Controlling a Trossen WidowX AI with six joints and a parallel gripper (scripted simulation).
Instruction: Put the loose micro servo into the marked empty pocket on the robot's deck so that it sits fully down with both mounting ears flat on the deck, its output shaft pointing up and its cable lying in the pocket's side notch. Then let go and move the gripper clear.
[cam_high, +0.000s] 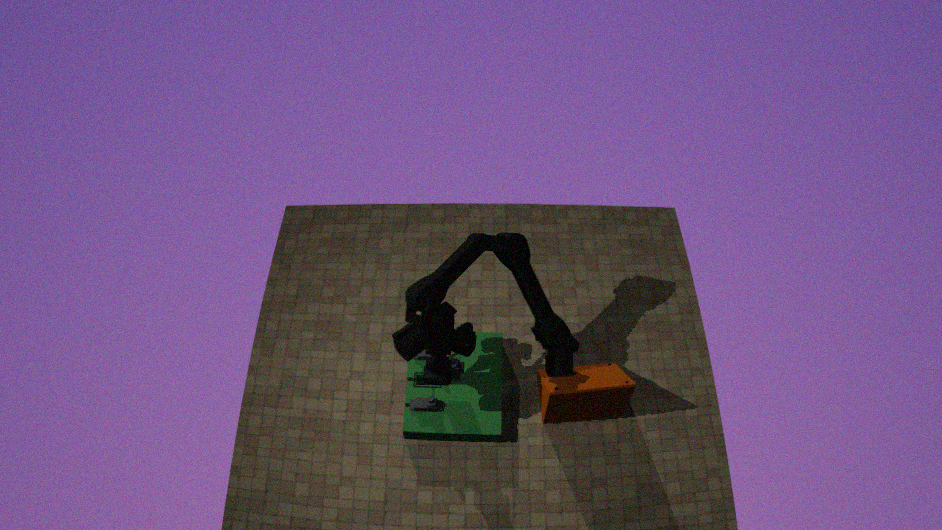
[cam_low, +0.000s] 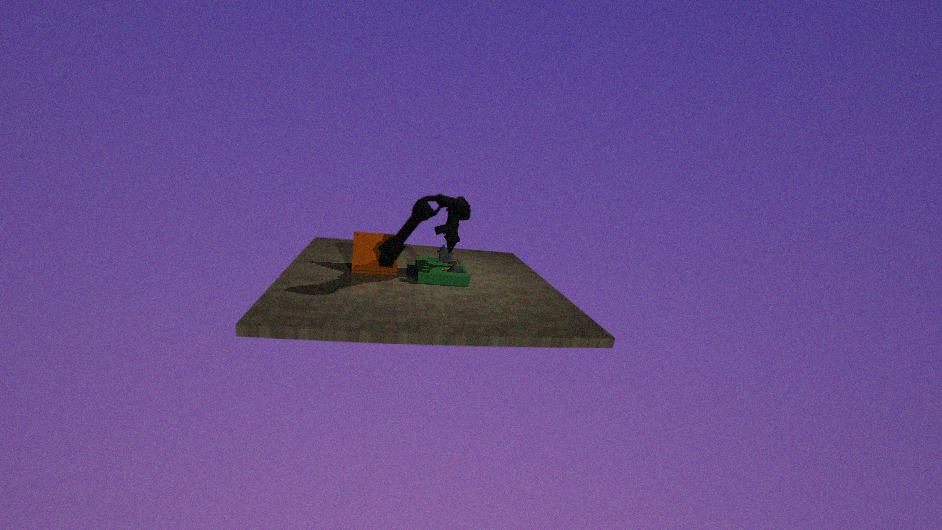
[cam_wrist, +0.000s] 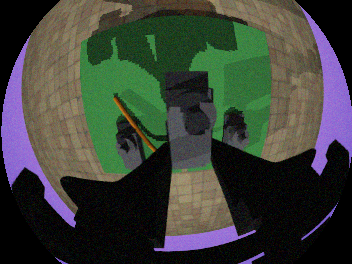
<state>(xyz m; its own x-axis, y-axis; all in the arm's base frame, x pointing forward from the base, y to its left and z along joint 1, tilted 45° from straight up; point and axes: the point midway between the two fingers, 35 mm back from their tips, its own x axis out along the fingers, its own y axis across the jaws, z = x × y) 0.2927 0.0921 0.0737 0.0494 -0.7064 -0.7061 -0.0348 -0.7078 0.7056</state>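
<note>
Now: gripper tip 70 mm past the green deck and 100 mm above it.
</note>
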